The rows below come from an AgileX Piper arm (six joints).
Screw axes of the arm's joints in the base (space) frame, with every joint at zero. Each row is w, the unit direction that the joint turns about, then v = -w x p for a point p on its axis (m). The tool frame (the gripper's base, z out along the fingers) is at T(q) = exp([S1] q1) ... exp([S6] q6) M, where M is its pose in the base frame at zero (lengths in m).
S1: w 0 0 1 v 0 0 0
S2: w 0 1 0 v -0.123 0 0
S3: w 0 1 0 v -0.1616 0 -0.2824
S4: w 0.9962 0 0.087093 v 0 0.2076 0
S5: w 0 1 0 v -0.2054 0 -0.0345
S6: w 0.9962 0 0.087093 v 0 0.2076 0
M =
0.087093 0 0.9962 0.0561
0 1 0 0
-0.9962 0 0.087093 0.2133
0 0 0 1
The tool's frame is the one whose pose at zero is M.
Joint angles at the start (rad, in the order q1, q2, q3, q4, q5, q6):
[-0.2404 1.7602 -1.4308 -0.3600 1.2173 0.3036]
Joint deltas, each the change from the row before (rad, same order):
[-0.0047 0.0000 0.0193 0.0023 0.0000 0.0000]
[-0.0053 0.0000 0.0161 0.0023 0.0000 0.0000]
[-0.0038 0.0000 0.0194 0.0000 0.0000 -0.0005]
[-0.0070 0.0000 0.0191 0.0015 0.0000 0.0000]
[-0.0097 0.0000 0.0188 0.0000 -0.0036 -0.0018]
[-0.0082 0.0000 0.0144 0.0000 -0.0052 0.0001]
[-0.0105 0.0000 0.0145 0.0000 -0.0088 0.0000]
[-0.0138 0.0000 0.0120 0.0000 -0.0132 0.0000]
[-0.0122 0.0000 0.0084 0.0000 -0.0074 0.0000]
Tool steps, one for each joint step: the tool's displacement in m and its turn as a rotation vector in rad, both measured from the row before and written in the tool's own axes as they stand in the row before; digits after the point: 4 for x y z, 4 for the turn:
[0.0032 -0.0004 0.0049 0.0019 0.0200 -0.0012]
[0.0027 -0.0008 0.0042 0.0014 0.0172 0.0005]
[0.0032 -0.0003 0.0048 0.0037 0.0192 -0.0033]
[0.0031 -0.0012 0.0051 0.0027 0.0204 0.0009]
[0.0027 -0.0021 0.0053 0.0030 0.0171 0.0013]
[0.0018 -0.0018 0.0042 0.0016 0.0110 0.0032]
[0.0015 -0.0024 0.0044 0.0006 0.0084 0.0052]
[0.0006 -0.0034 0.0042 -0.0009 0.0029 0.0092]
[0.0006 -0.0033 0.0032 0.0001 0.0046 0.0089]

